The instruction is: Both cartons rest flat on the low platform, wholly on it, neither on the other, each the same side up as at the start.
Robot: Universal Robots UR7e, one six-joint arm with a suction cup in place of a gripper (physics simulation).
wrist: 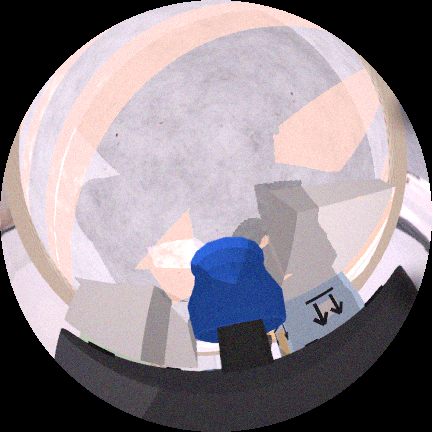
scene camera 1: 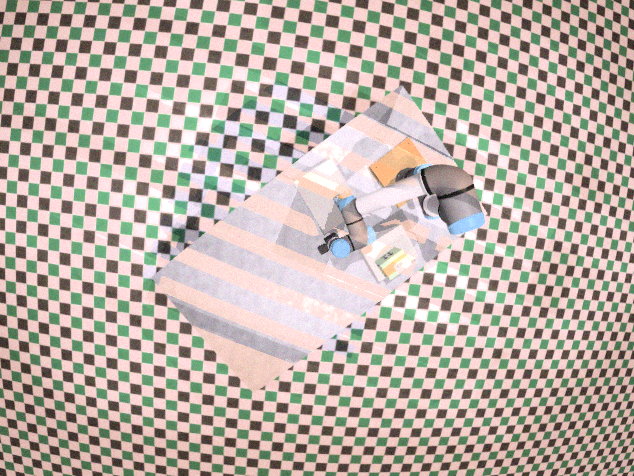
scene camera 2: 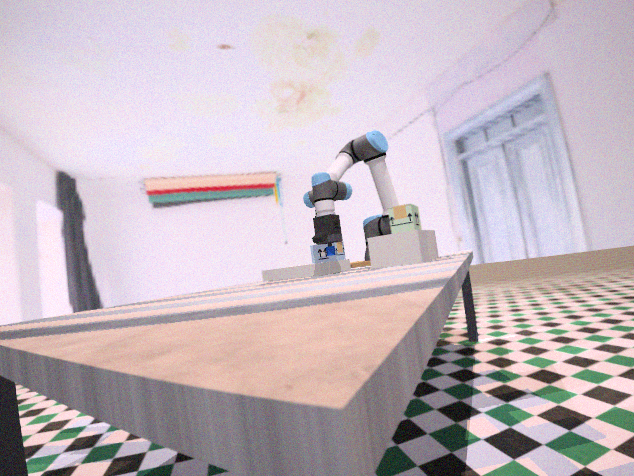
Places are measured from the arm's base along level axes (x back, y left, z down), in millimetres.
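Where they show: end effector, tool point: (wrist: 227, 267) (scene camera 2: 331, 255).
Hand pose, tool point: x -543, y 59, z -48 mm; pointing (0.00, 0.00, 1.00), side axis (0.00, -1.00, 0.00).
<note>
Each offset is from my tool point to the top centre of the thing. "pt": to the spot under its first point. Level surfaces: height alone.
My suction cup (scene camera 2: 330, 250) (wrist: 225, 257) is blue and points straight down. It stands beside the blue-grey carton @[dx +165, dy -125, dz -59 mm] (scene camera 2: 318, 252) (wrist: 301, 318), on the side towards scene camera 2, with its tip lower than the carton's top. No carton shows on the cup's tip. The carton is upright, arrows up, at the right end of the low grey platform @[pt dx -12, dy -228, dz +49 mm] (scene camera 2: 286, 273). I cannot tell whether it is wholly on the platform. The green carton @[dx +204, dy +237, dz -151 mm] (scene camera 2: 403, 217) (scene camera 1: 392, 262) rests upright on the tall grey block @[dx +232, dy +206, dz -48 mm] (scene camera 2: 402, 249) (wrist: 109, 310). In the overhead view the arm (scene camera 1: 389, 192) hides the cup and the blue-grey carton.
Everything stands on a striped table @[dz +72 mm] (scene camera 2: 230, 348) (scene camera 1: 245, 286), at the end where the arm is. An orange base plate (scene camera 1: 392, 159) lies under the arm's base. The tall block stands close to the right of the cup. A door (scene camera 2: 512, 178) is in the far wall.
</note>
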